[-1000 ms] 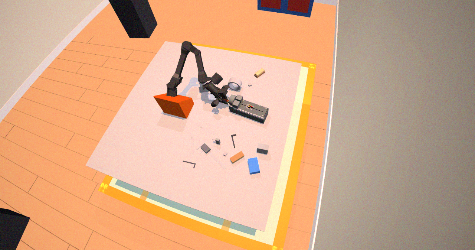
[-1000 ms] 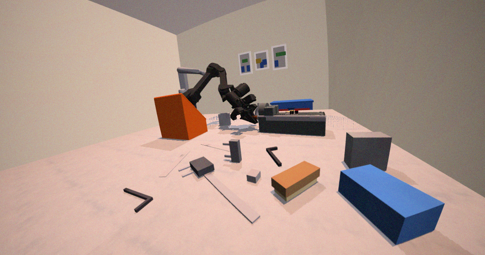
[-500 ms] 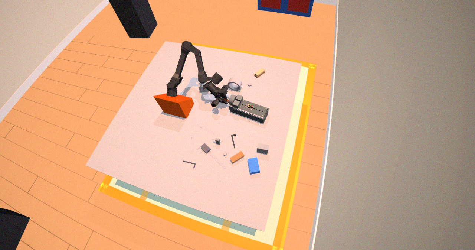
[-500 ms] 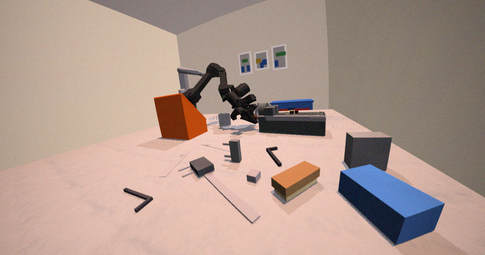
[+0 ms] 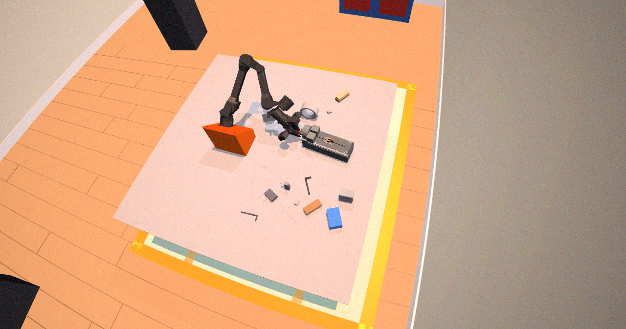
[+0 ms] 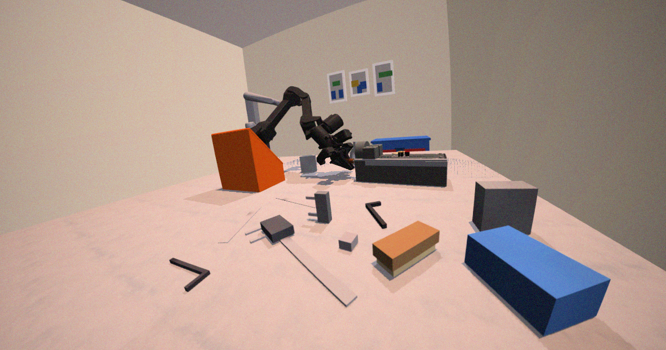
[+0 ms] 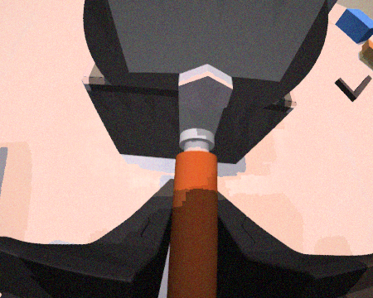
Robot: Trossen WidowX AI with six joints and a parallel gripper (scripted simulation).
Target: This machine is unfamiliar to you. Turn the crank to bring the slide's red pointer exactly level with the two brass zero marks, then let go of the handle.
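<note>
My gripper tip is 3 cm below the crank handle, 2 cm past it and 1 cm to the right of it. Also, from my gripper tip: red pointer (18 cm ahead, 5 cm to the right, 5 cm above); blue block (43 cm to the right, 24 cm ahead, 1 cm below).
</note>
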